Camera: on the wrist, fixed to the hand. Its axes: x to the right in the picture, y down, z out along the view.
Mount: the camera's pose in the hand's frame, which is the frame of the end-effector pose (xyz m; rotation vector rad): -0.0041 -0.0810 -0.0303 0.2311 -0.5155 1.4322
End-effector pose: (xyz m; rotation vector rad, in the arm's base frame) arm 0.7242 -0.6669 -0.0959 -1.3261 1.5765 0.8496
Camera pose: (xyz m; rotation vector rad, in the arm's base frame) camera 0.7979 -0.7086 -0.0777 0.4074 1.9516 1.5652
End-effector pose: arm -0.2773 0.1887 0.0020 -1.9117 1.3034 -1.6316
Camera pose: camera -0.2694 0.2450 0.0673 -0.6825 1.5030 -0.4552
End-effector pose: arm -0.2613 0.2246 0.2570 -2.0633 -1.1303 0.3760
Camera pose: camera -0.2952 0.2344 0.3361 -2.2666 0.3826 1.6601
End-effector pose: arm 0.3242 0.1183 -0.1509 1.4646 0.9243 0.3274
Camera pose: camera 0.2732 0.1255 -0.2205 2.0884 -0.6549 0.8207
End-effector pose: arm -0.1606 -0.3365 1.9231 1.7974 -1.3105 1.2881
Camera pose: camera -0.0969 -0.2798 1.9383 -0.8165 2.1337 -1.1251
